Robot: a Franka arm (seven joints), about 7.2 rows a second.
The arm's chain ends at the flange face. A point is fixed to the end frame.
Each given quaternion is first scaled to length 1.
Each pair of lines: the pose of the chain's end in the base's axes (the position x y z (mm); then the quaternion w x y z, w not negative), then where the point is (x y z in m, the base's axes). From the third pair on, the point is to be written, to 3 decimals.
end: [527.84, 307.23, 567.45, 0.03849, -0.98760, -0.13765, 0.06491]
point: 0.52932 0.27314 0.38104
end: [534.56, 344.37, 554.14, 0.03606, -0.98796, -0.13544, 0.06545]
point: 0.53580 0.30929 0.36791
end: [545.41, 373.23, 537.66, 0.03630, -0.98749, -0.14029, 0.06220]
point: 0.548 0.339 0.351
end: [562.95, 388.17, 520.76, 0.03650, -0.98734, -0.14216, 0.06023]
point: 0.567 0.354 0.334
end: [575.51, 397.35, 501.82, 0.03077, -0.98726, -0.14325, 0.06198]
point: 0.579 0.361 0.316
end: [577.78, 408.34, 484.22, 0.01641, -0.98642, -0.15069, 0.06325]
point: 0.582 0.367 0.299
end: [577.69, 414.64, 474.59, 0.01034, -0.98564, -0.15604, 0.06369]
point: 0.583 0.371 0.290
